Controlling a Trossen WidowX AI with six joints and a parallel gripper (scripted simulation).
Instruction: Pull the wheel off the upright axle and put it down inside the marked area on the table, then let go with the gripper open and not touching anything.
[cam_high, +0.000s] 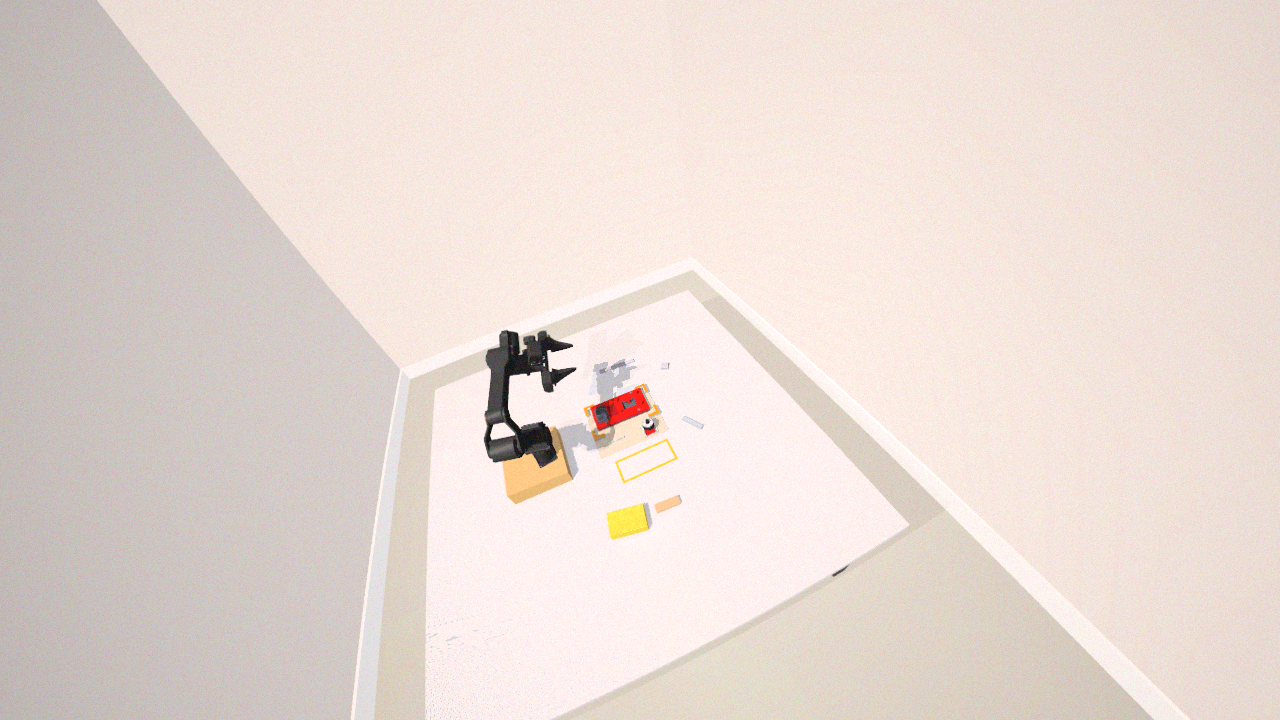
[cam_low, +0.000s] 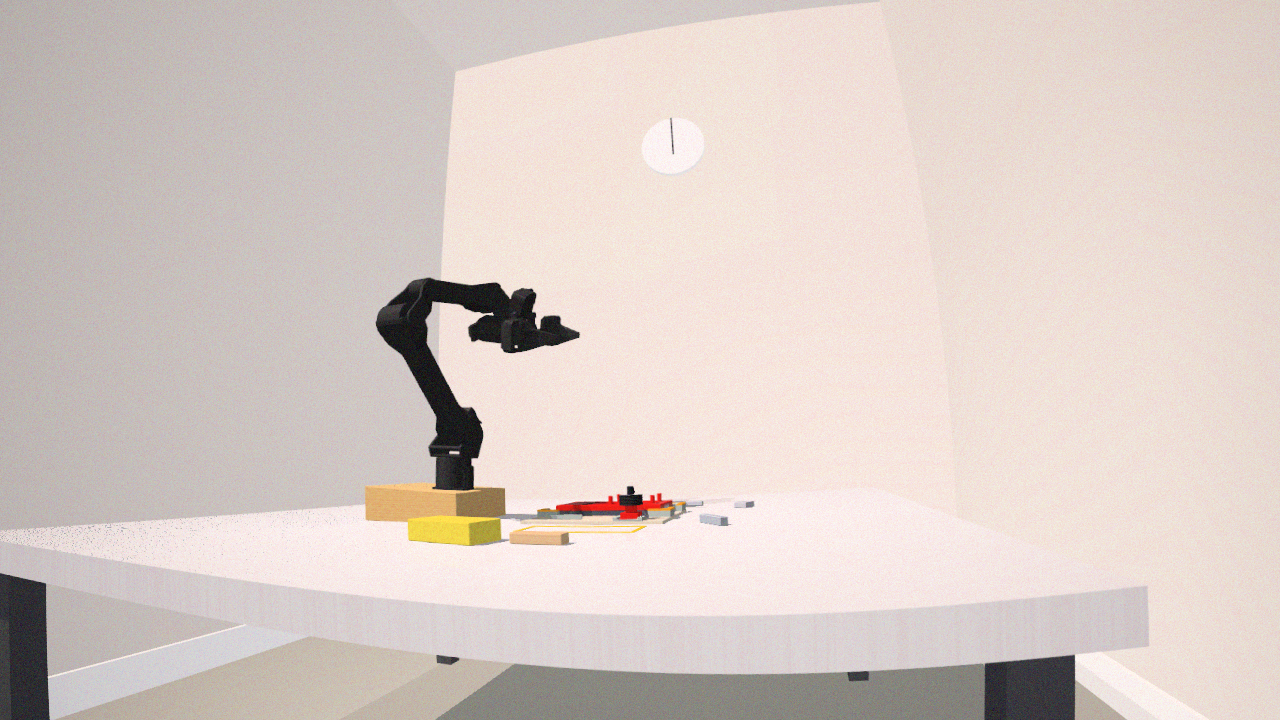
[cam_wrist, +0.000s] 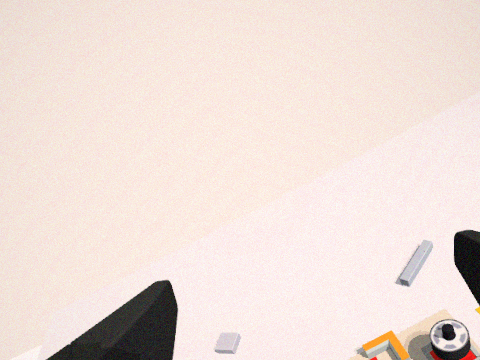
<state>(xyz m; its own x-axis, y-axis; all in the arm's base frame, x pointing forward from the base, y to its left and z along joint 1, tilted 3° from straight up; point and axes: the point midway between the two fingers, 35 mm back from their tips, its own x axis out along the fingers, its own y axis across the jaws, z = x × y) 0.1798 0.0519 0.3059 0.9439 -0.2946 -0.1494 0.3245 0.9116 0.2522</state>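
The wheel is 12 cm ahead of my gripper tip, 13 cm to the right of it and 31 cm below it. Also, from my gripper tip: yellow block 10 cm behind, 36 cm to the right, 33 cm below; then grey piece 25 cm ahead, 20 cm to the right, 34 cm below; then small tan block 2 cm ahead, 38 cm to the right, 34 cm below.
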